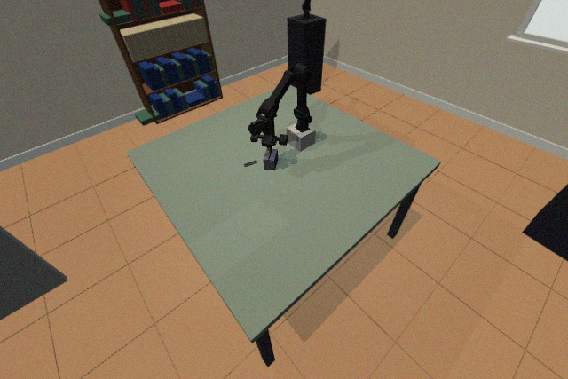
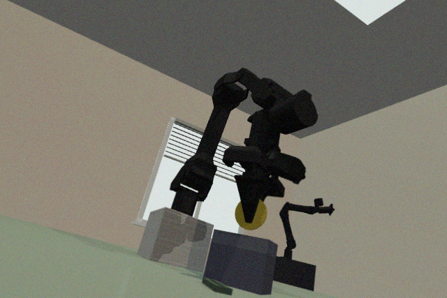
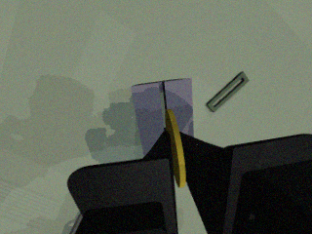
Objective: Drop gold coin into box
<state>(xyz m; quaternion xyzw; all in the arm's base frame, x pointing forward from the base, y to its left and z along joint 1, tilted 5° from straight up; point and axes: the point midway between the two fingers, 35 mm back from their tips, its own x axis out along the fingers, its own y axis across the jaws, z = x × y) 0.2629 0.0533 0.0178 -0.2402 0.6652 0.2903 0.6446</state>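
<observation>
Now: gripper tip 2 cm below the gold coin.
</observation>
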